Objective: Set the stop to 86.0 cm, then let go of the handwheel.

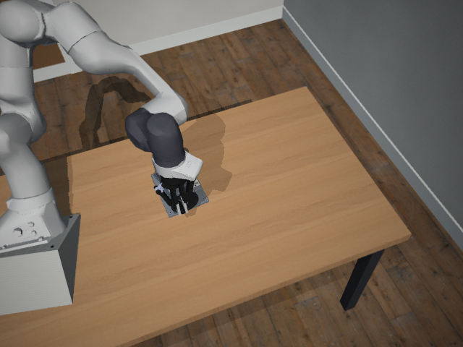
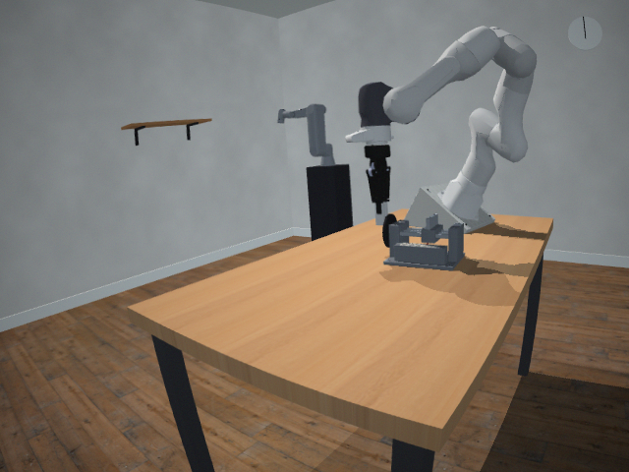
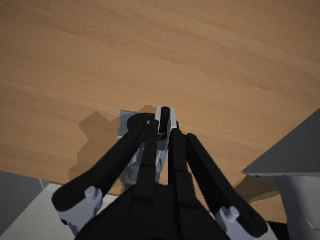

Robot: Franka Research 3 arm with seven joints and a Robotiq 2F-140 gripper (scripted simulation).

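The black handwheel lies 10 mm ahead of my hand, 20 mm to the left of it and 20 mm below it. Round my hand: sliding stop block (40 mm ahead, 160 mm to the left, 30 mm below).
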